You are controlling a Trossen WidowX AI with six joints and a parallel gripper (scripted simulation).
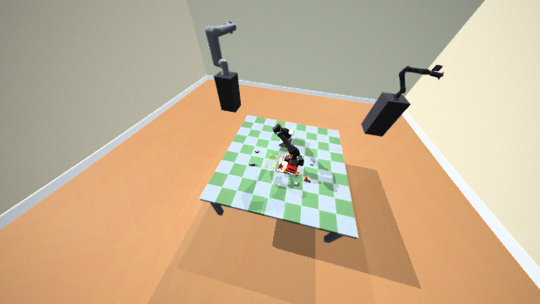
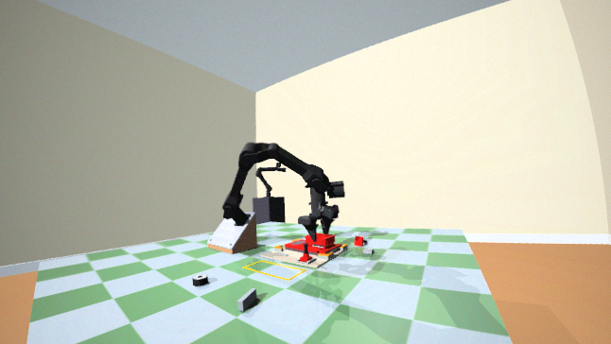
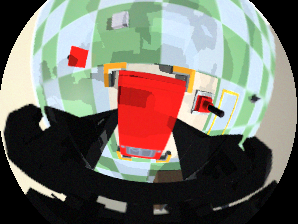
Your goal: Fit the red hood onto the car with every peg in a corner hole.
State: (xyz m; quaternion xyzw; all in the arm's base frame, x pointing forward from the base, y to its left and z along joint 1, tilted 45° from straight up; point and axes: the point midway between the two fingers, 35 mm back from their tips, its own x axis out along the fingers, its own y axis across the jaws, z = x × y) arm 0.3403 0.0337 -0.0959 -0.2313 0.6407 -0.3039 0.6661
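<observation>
My gripper tip is now 2 cm above the grey engine block. The rest, counted from my gripper tip: red hood 1 cm above; then black wheel 41 cm to the right, 13 cm behind, 4 cm below; then beige jig 4 cm below, 4 cm behind, 2 cm to the right.
</observation>
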